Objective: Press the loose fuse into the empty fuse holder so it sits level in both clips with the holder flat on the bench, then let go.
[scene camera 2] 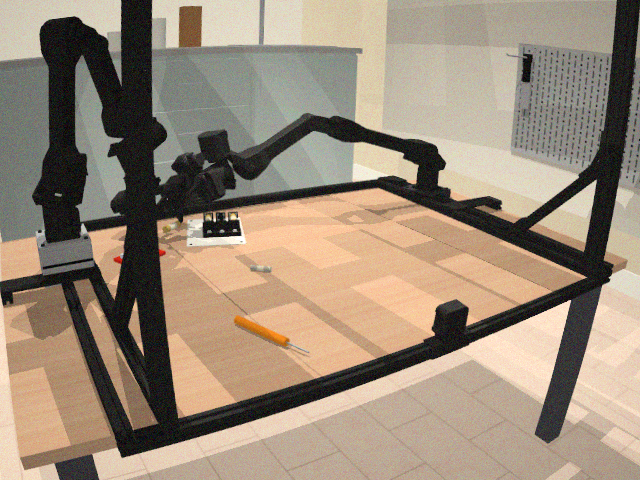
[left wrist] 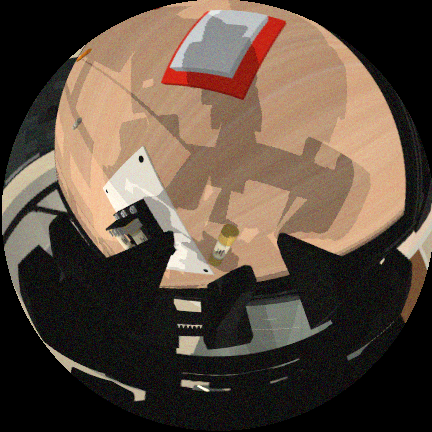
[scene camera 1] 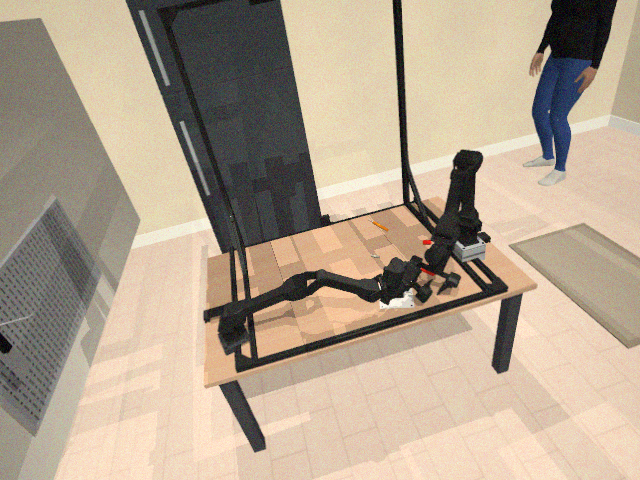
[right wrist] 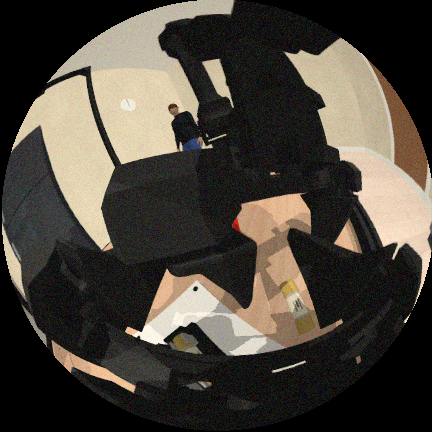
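Where they show: left gripper, fingertip midpoint: [scene camera 2: 165, 226] [left wrist: 227, 237] [scene camera 1: 425, 289] [right wrist: 286, 281]; right gripper, fingertip midpoint: [scene camera 2: 165, 208] [left wrist: 143, 253] [scene camera 1: 423, 271] [right wrist: 234, 232]; left arm's base at its link origin: [scene camera 2: 62, 235] [scene camera 1: 467, 240]; right arm's base at its link origin: [scene camera 2: 426, 187] [scene camera 1: 233, 335].
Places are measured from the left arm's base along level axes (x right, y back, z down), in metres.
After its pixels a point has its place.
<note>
A glass fuse with yellow end caps [scene camera 2: 168, 227] {x -0.129, y -0.251, z 0.066 m} [left wrist: 224, 245] {x -0.138, y -0.254, z 0.064 m} [right wrist: 296, 306] {x -0.143, y -0.266, z 0.064 m} lies loose on the bench beside a corner of the white plate [scene camera 1: 397, 302] {x -0.142, y -0.362, z 0.075 m} [scene camera 2: 196, 238] {x -0.059, y -0.293, z 0.076 m} [left wrist: 152, 187] {x -0.058, y -0.283, z 0.075 m} [right wrist: 200, 300] {x -0.046, y -0.281, z 0.075 m}. The plate bears the black fuse holder [scene camera 2: 222, 227] [left wrist: 125, 225] and looks flat. Yellow metal shows at its two outer positions in scene camera 2; its middle position looks dark. My left gripper [left wrist: 227, 237] {x -0.131, y -0.244, z 0.062 m} is open and low, with the fuse loose between or just below its fingers. My right gripper is open and empty near the plate, close to the left gripper; its fingertips are partly hidden.
A smaller pale fuse [scene camera 1: 374, 255] {x 0.152, y -0.346, z 0.067 m} [scene camera 2: 260, 268] {x 0.156, y -0.340, z 0.070 m} [left wrist: 77, 123] {x 0.139, y -0.335, z 0.071 m} lies apart on the bench. An orange screwdriver [scene camera 1: 378, 225] {x 0.368, y -0.248, z 0.068 m} [scene camera 2: 261, 330] {x 0.368, y -0.238, z 0.066 m} [left wrist: 84, 54] lies farther off. A red pad [left wrist: 252, 75] {x -0.053, y -0.165, z 0.072 m} bears a grey block [left wrist: 220, 47]. A black frame upright [scene camera 2: 136, 103] {x 0.517, y -0.043, z -0.286 m} stands before the left arm in scene camera 2.
</note>
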